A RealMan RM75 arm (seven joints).
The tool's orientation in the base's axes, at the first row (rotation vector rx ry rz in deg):
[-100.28, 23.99, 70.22]
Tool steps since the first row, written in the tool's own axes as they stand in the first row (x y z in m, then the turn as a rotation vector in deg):
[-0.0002, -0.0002, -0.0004, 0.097, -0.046, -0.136]
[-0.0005, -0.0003, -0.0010, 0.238, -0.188, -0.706]
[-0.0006, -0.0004, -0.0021, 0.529, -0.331, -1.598]
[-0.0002, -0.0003, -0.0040, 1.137, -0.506, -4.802]
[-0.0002, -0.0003, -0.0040, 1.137, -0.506, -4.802]
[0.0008, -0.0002, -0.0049, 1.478, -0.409, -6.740]
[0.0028, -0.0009, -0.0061, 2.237, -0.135, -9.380]
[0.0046, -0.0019, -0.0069, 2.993, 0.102, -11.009]
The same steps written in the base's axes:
[0.0003, -0.0003, 0.0003, 0.151, -0.068, -0.052]
[0.0005, -0.0008, 0.0007, 0.628, -0.438, -0.063]
[0.0012, -0.0017, 0.0009, 1.351, -1.041, -0.181]
[0.0023, -0.0032, 0.0006, 3.515, -3.479, -0.391]
[0.0023, -0.0032, 0.0006, 3.515, -3.479, -0.391]
[0.0032, -0.0038, -0.0002, 4.668, -5.063, -0.594]
[0.0052, -0.0040, -0.0015, 6.271, -7.229, -1.196]
[0.0072, -0.0037, -0.0026, 7.340, -8.537, -1.850]

